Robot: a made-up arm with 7 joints. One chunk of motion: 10 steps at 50 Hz.
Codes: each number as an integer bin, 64 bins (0 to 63) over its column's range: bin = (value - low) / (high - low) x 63, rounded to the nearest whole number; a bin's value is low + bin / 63 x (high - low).
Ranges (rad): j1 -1.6..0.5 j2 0..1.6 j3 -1.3..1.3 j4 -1.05..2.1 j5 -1.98..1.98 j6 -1.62..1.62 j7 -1.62..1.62
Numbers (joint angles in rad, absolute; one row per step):
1: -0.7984 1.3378 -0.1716 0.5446 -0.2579 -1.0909 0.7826
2: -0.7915 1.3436 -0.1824 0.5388 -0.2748 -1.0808 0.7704
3: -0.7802 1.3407 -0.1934 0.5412 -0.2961 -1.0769 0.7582
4: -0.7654 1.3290 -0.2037 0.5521 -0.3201 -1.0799 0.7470
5: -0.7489 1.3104 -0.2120 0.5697 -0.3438 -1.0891 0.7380
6: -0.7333 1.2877 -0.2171 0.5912 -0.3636 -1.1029 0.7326
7: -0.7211 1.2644 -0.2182 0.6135 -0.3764 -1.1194 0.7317
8: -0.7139 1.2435 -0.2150 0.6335 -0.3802 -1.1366 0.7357
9: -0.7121 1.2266 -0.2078 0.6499 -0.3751 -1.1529 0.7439
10: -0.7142 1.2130 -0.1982 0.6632 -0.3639 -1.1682 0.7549
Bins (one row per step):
1: 24 53 27 32 27 10 47
2: 24 53 27 32 27 10 46
3: 25 53 27 32 27 11 46
4: 25 52 27 32 26 11 46
5: 26 52 26 32 26 10 46
6: 26 51 26 33 26 10 46
7: 26 50 26 33 26 10 46
8: 27 49 26 34 25 9 46
9: 27 48 26 34 26 9 46
10: 27 48 27 34 26 9 46

